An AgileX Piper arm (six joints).
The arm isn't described. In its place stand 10 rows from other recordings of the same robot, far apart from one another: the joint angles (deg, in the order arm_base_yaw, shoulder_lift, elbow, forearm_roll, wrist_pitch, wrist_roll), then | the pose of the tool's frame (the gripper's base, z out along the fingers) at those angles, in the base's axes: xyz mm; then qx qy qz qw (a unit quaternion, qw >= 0).
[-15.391 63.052 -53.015 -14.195 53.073 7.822] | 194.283, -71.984, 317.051, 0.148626, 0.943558, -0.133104, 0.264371
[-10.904 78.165 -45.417 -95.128 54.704 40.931] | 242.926, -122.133, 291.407, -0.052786, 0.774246, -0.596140, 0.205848
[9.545 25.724 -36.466 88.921 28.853 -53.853] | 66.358, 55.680, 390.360, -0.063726, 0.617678, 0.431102, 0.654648
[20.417 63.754 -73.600 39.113 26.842 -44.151] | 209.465, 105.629, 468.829, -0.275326, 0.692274, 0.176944, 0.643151
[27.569 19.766 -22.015 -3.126 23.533 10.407] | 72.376, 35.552, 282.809, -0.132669, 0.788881, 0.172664, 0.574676
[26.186 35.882 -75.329 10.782 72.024 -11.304] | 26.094, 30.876, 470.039, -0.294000, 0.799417, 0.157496, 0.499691
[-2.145 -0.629 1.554 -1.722 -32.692 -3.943] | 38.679, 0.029, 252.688, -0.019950, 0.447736, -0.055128, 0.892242
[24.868 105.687 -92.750 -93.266 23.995 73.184] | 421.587, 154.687, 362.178, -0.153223, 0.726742, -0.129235, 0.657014
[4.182 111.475 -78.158 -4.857 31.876 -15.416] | 414.989, 26.264, 193.243, -0.192915, 0.946476, -0.055877, 0.252675
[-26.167 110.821 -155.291 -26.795 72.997 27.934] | 304.959, -193.550, 547.839, 0.427719, 0.695205, -0.214222, 0.536522
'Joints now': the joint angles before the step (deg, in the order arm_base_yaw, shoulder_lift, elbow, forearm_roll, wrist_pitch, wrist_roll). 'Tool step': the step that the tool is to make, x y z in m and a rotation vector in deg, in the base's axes. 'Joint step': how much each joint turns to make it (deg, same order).
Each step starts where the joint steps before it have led.
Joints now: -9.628 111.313 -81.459 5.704 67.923 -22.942
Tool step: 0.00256 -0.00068 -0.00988 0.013 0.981 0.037
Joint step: 0.000 1.508 0.001 -0.144 -0.541 -0.023
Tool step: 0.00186 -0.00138 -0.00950 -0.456 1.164 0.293
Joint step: 0.000 1.446 -0.022 -0.707 -0.354 0.000
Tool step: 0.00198 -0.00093 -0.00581 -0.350 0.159 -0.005
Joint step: 0.000 0.887 -0.043 -0.376 -0.758 0.129
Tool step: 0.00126 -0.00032 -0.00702 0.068 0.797 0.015
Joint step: 0.000 1.069 -0.023 -0.065 -0.250 0.000
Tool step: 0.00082 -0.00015 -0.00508 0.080 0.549 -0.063
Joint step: 0.000 0.760 0.003 0.000 -0.212 0.049
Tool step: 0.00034 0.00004 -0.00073 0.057 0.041 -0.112
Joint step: 0.000 0.138 -0.049 0.069 -0.044 0.075
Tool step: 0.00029 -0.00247 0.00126 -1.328 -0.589 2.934
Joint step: 0.000 -0.186 -0.060 -1.643 -0.434 -2.141
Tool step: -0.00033 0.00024 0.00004 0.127 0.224 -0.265
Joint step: 0.000 0.000 0.001 0.120 0.231 0.216
